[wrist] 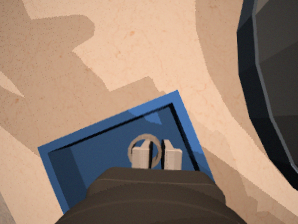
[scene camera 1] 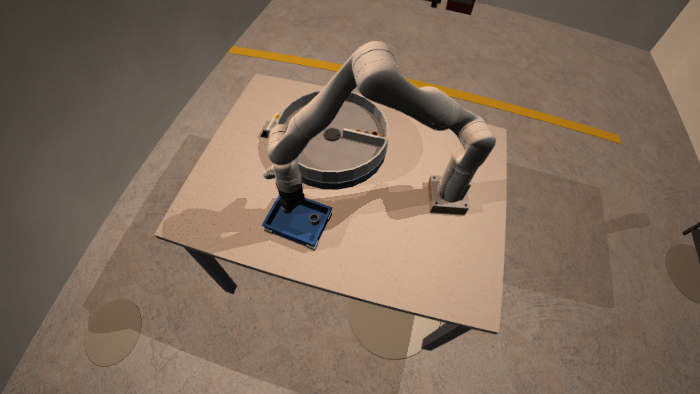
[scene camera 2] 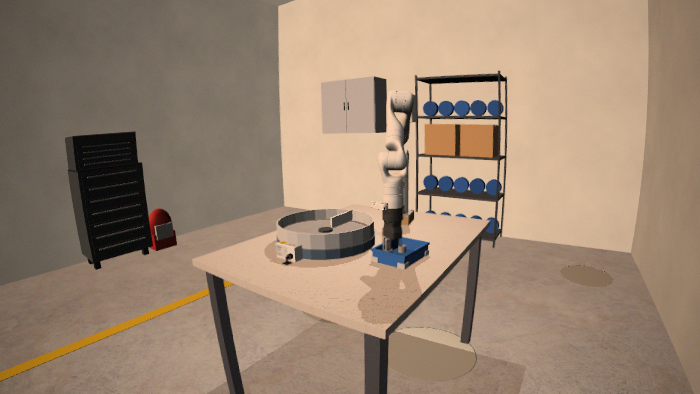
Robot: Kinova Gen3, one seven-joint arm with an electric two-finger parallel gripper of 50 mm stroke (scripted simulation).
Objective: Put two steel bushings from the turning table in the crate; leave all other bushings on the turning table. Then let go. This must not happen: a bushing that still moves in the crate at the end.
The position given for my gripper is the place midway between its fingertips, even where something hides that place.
In view: my gripper (wrist: 157, 149), a blue crate (scene camera 1: 297, 225) and a turning table (scene camera 1: 328, 150).
The blue crate also shows in the wrist view (wrist: 72, 162) and in scene camera 2 (scene camera 2: 400, 260). The turning table shows as well in scene camera 2 (scene camera 2: 324, 225).
